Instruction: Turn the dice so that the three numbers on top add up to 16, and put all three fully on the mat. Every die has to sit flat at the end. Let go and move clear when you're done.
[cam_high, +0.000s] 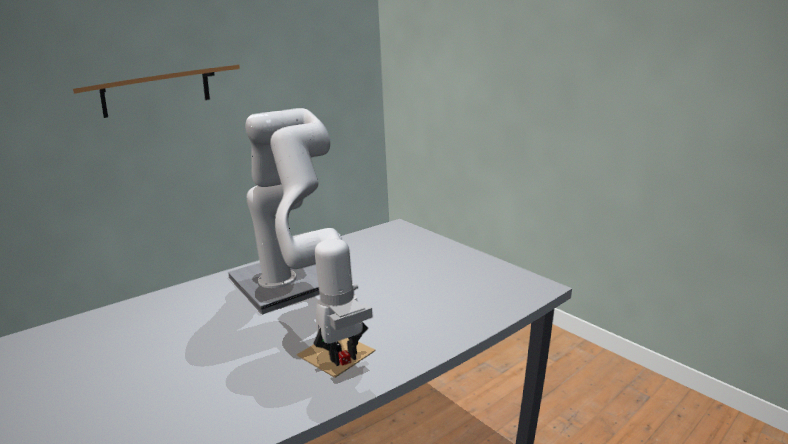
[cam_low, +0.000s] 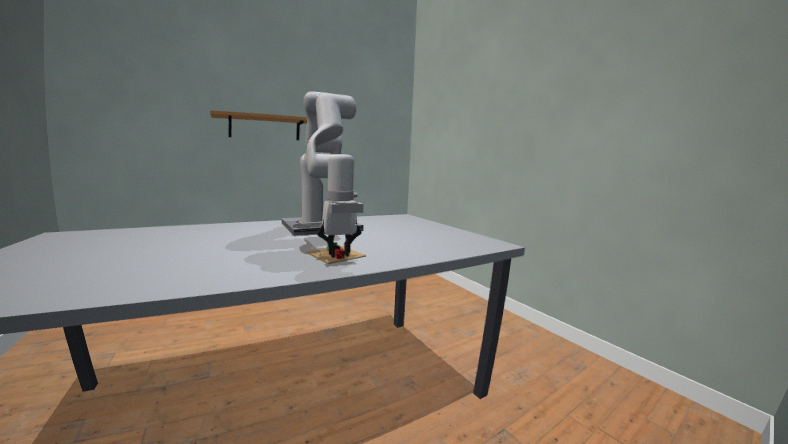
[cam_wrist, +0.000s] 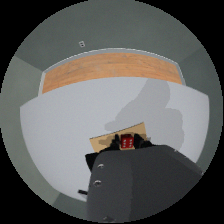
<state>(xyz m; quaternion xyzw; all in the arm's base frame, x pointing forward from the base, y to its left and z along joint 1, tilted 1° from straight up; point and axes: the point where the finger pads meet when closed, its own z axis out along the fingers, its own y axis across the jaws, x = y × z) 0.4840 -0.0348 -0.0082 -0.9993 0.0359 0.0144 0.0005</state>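
My hand is 1 cm above the red die. From my hand the other things lie so: black die 5 cm behind, 1 cm below; then tan mat 5 cm behind, 3 cm below; then green die 10 cm behind, 1 cm to the left, 1 cm below.
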